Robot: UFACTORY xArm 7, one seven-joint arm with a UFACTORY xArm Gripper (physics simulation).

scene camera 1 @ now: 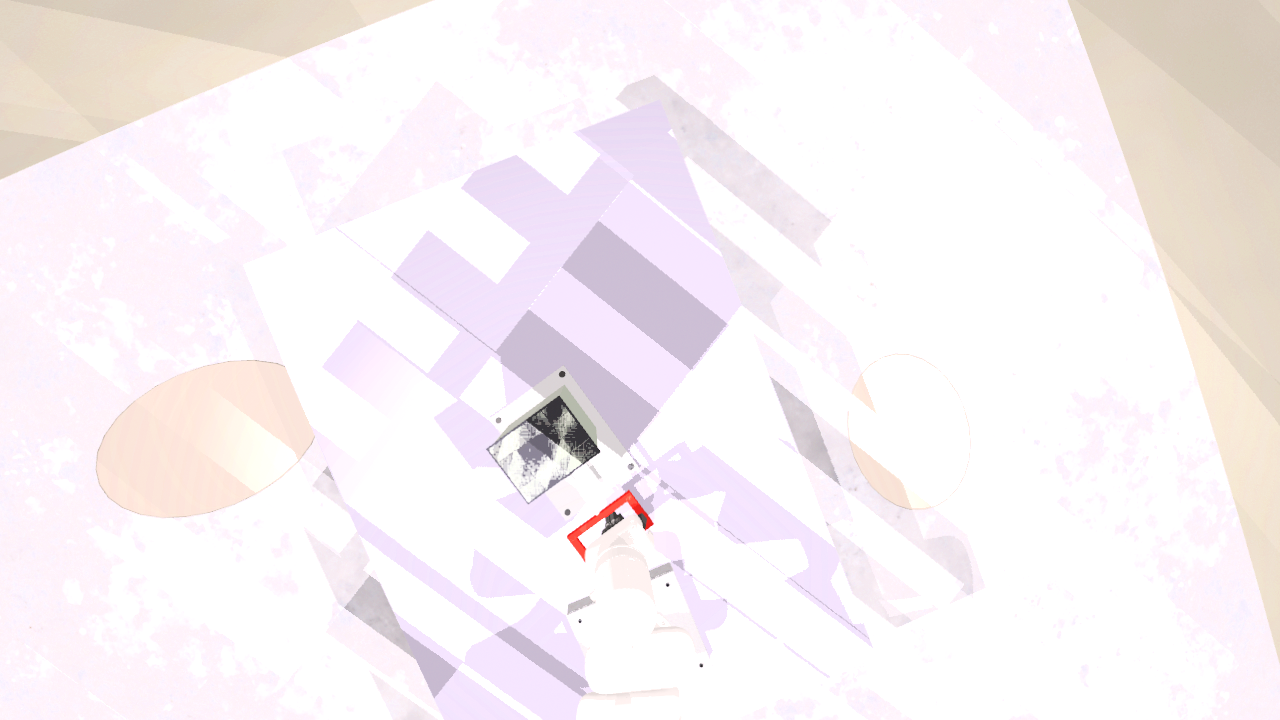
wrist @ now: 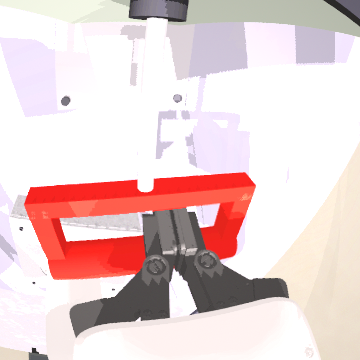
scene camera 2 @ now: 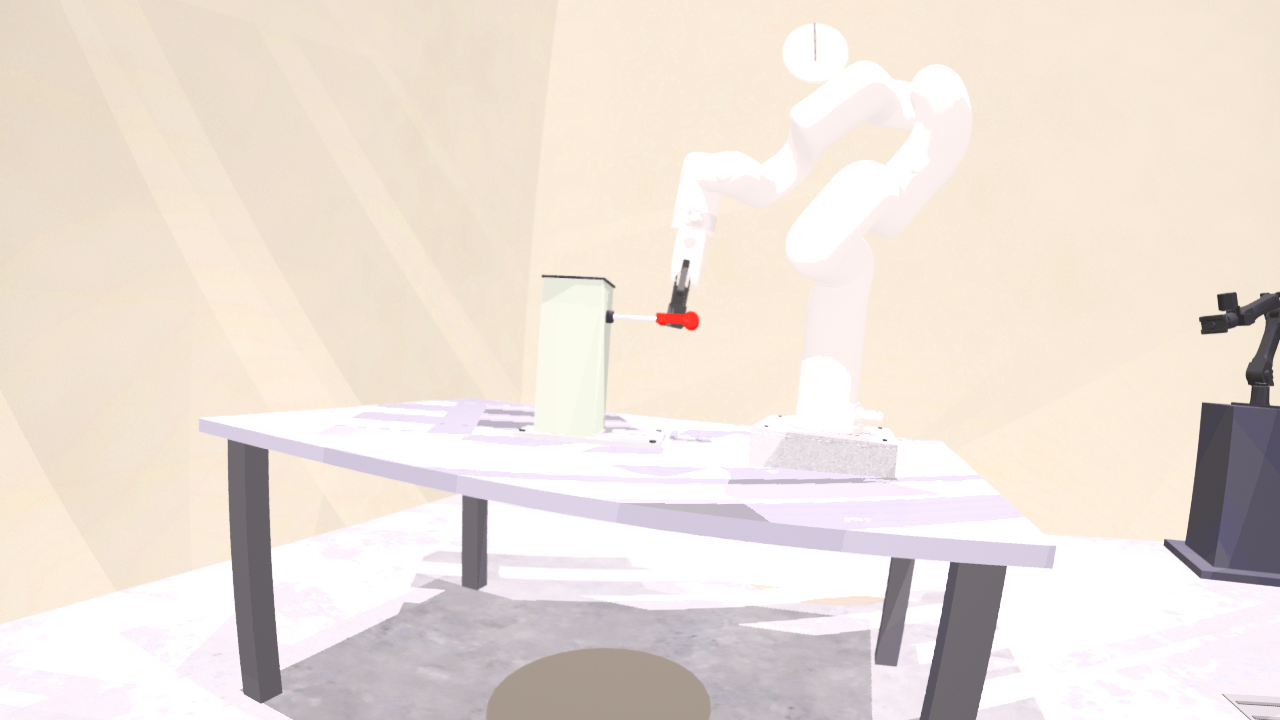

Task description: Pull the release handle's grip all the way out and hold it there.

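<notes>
The release handle's red grip (scene camera 1: 629,497) (scene camera 2: 691,320) (wrist: 115,200) is a rectangular loop. It sits at the end of a white rod (scene camera 2: 633,317) (wrist: 152,100), and a long stretch of rod shows between the grip and the dark collar (scene camera 2: 609,316) (wrist: 159,9) on the pale green post (scene camera 2: 572,358). My gripper (scene camera 1: 612,521) (scene camera 2: 676,320) (wrist: 164,206) is shut with nothing between its fingers. The fingers point down into the loop's opening, between the rod-side bar and the thicker outer bar, a little right of the rod in the wrist view. The lowest part of the fingertips is partly hidden.
The post stands on a bolted plate on the table (scene camera 2: 626,514). The arm's base block (scene camera 2: 823,456) stands on the same table, on the grip's side of the post. Another, dark arm stands on a pedestal (scene camera 2: 1239,492) at the far right. A round brown disc (scene camera 2: 599,689) shows below the table.
</notes>
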